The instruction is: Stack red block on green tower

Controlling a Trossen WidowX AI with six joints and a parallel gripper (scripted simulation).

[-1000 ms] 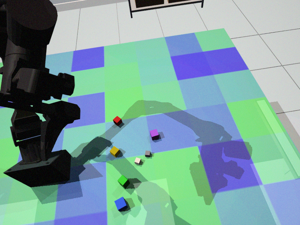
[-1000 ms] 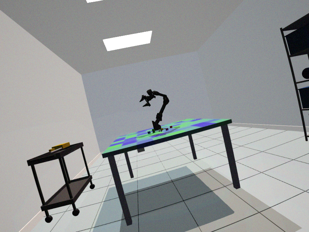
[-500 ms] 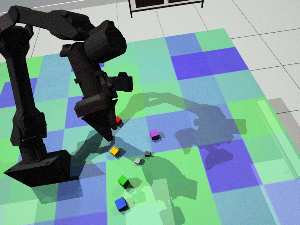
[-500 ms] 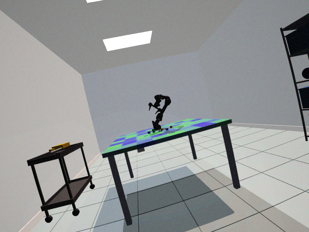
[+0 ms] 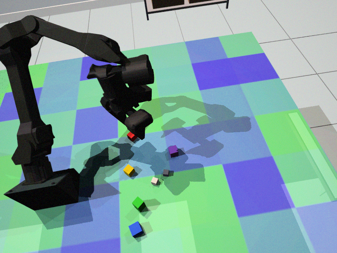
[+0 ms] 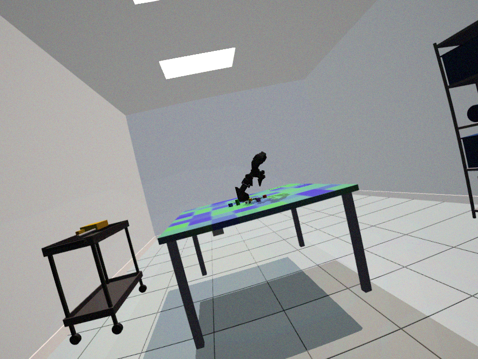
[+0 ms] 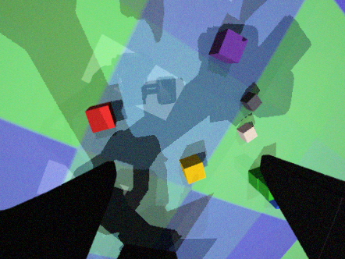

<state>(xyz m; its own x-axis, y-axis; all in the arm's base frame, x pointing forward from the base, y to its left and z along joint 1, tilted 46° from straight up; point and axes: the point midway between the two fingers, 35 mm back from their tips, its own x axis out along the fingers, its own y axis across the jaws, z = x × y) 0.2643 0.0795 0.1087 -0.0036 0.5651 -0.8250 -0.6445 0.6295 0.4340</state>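
The red block is 11 cm below my gripper tip, 5 cm to the left of it and 3 cm behind it. Also, from my gripper tip: purple block (11 cm ahead, 10 cm below, 2 cm to the right); then yellow block (11 cm below, 8 cm to the right, 3 cm behind); then grey block (11 cm below, 9 cm to the right, 8 cm ahead).
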